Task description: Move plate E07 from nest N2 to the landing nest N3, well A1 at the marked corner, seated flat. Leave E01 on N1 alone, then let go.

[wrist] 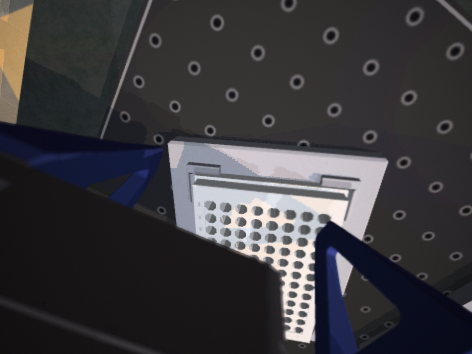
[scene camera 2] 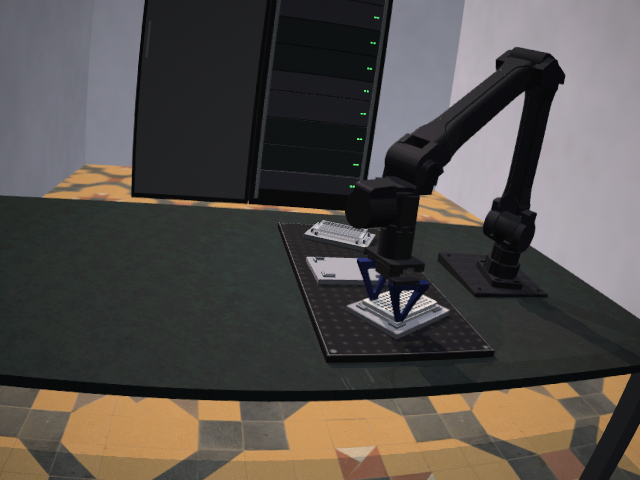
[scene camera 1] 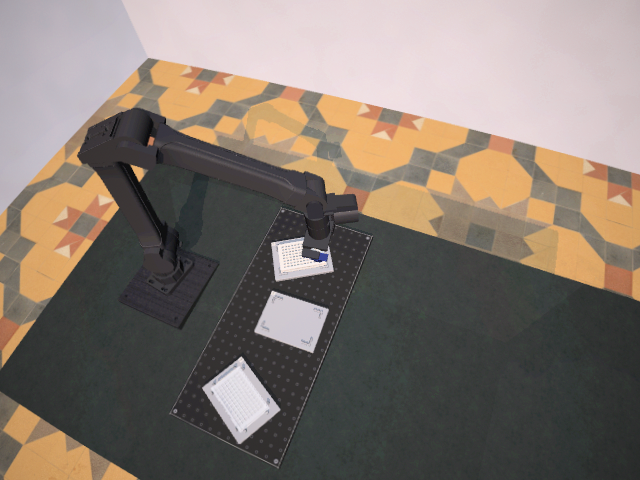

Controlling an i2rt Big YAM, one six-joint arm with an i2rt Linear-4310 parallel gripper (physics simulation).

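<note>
An off-white well plate (scene camera 1: 290, 256) (scene camera 2: 421, 302) (wrist: 300, 240) sits in a light grey nest (scene camera 1: 305, 274) (scene camera 2: 360, 310) (wrist: 280, 160) at the board's end below the wrist. My gripper (scene camera 1: 314, 255) (scene camera 2: 386, 308) (wrist: 244, 195) is open and empty, its blue fingers pointing down around this plate, tips close to its level; contact cannot be told. The middle nest (scene camera 1: 292, 321) (scene camera 2: 338, 271) holds no plate; its corner labels are too blurred to read. A whiter plate (scene camera 1: 240, 395) (scene camera 2: 338, 229) sits in the nest (scene camera 1: 239, 439) at the other end. Plate names are not readable.
The nests stand on a black perforated board (scene camera 1: 222, 356) (scene camera 2: 336, 341) (wrist: 260, 80) on the dark green table (scene camera 1: 439, 361) (scene camera 2: 155, 299). The arm's base plate (scene camera 1: 193, 304) (scene camera 2: 460, 279) stands beside the board. A server rack (scene camera 2: 256, 155) stands behind the table.
</note>
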